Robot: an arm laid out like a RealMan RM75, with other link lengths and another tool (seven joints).
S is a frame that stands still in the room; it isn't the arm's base.
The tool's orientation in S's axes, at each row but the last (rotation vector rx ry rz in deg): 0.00, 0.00, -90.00; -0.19, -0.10, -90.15; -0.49, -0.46, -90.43; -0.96, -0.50, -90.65; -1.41, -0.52, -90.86; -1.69, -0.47, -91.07; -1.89, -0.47, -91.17; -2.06, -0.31, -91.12; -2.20, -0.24, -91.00; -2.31, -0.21, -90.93; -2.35, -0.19, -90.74
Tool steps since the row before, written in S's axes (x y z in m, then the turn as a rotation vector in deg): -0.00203, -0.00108, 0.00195, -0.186, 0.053, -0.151; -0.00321, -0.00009, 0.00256, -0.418, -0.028, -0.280; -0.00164, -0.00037, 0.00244, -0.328, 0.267, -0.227; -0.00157, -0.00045, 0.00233, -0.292, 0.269, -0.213; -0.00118, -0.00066, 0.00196, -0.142, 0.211, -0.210; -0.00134, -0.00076, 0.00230, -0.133, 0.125, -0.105; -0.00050, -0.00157, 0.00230, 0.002, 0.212, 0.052; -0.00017, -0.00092, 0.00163, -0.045, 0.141, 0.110; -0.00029, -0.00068, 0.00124, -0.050, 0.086, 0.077; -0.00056, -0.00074, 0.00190, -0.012, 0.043, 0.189; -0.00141, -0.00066, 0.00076, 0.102, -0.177, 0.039
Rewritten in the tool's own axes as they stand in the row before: 0.00108, -0.00203, 0.00195, -0.053, -0.186, -0.151; 0.00011, -0.00321, 0.00256, 0.028, -0.418, -0.281; 0.00041, -0.00164, 0.00244, -0.267, -0.330, -0.224; 0.00051, -0.00158, 0.00231, -0.269, -0.294, -0.210; 0.00072, -0.00119, 0.00193, -0.213, -0.143, -0.207; 0.00084, -0.00136, 0.00226, -0.125, -0.134, -0.104; 0.00164, -0.00050, 0.00225, -0.211, -0.003, 0.058; 0.00097, -0.00018, 0.00160, -0.137, -0.050, 0.113; 0.00072, -0.00030, 0.00121, -0.083, -0.053, 0.078; 0.00080, -0.00059, 0.00187, -0.037, -0.017, 0.190; 0.00070, -0.00142, 0.00071, 0.177, 0.103, 0.036
